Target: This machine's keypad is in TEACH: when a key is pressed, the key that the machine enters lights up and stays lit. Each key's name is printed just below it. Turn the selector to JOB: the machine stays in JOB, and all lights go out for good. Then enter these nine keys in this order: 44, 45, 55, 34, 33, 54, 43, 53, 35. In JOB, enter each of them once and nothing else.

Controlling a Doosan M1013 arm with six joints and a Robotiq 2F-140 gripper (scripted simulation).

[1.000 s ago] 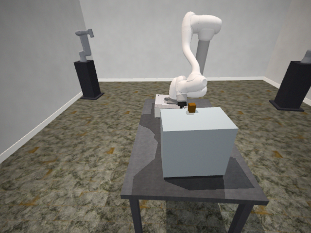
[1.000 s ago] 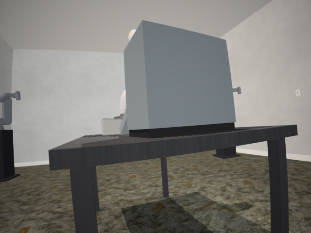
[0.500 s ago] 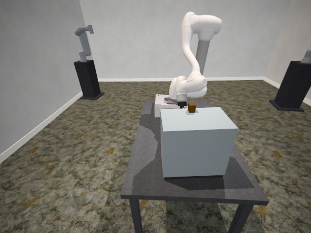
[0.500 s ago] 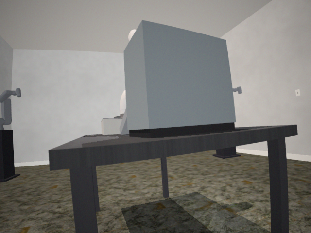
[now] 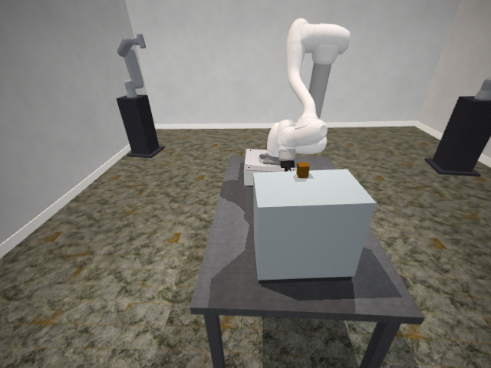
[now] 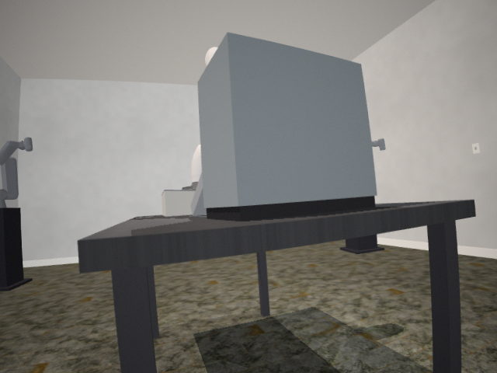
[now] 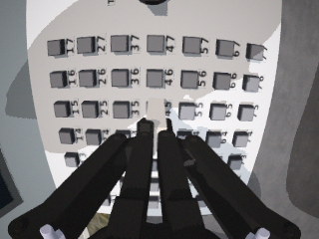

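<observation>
My gripper is now 20 mm past the key, 30 mm to the right of it and 40 mm above it. From my hand the other things lie so: black selector knob 50 mm ahead, 120 mm to the right, 20 mm below; then white keypad panel 40 mm ahead, 60 mm below.
</observation>
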